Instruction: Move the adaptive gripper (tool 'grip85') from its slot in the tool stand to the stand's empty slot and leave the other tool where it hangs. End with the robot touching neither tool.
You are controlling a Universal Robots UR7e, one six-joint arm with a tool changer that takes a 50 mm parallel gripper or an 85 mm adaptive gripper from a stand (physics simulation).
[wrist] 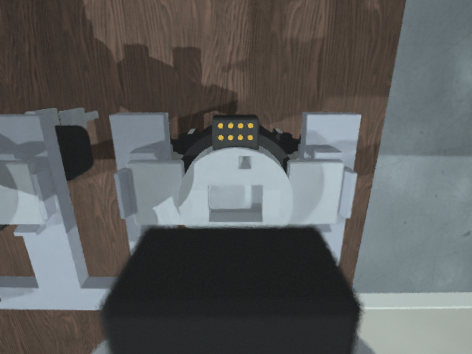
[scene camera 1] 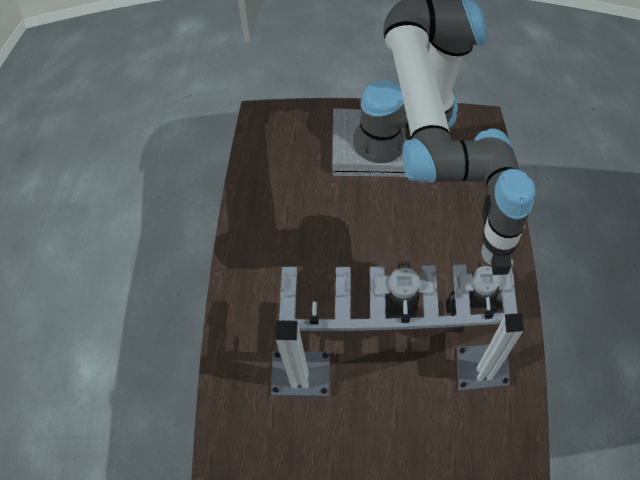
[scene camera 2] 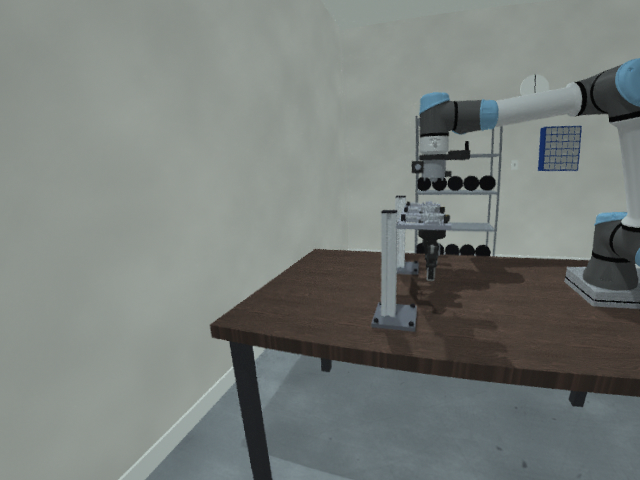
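Seen in the pictures: arm's base at its link origin: [scene camera 1: 378, 143] [scene camera 2: 609, 280].
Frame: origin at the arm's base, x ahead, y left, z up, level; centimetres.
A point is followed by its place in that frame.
Observation:
The adaptive gripper [scene camera 1: 480, 290] [scene camera 2: 430, 274] [wrist: 235, 172] hangs upright in the stand's right slot in scene camera 1. Dark linkages show beside it; in the wrist view its fingers are hidden beneath its round plate. The arm's coupling [scene camera 2: 433, 170] {x 62.7, y 12.8, z 36.3 cm} is bare, above this gripper with a visible gap, touching no tool. The other tool [scene camera 1: 404, 291] {x 61.1, y -8.4, z 23.8 cm} hangs in the middle slot; part of its mount [wrist: 15, 192] {x 59.6, y -3.0, z 23.0 cm} shows at the left in the wrist view. The left slot, with its bare fork arm [scene camera 1: 288, 304] {x 58.9, y -31.5, z 22.4 cm}, is empty. Whether the gripper's fingers are open is unclear.
The tool stand [scene camera 1: 361, 323] {x 65.7, y -18.0, z 22.4 cm} [scene camera 2: 388, 263] {x 74.5, y 13.9, z 11.3 cm} has two posts on the wooden table [scene camera 1: 372, 428] {x 81.8, y -17.5, z -5.8 cm} [scene camera 2: 310, 310] {x 98.4, y 9.4, z -5.8 cm}. A small camera block [scene camera 1: 501, 264] {x 67.3, y 8.4, z 38.9 cm} [scene camera 2: 417, 166] {x 66.7, y 11.5, z 37.4 cm} sticks out beside the coupling. A dark block [wrist: 230, 285] covers the wrist view's bottom middle. A shelf rack [scene camera 2: 497, 206] stands behind the table.

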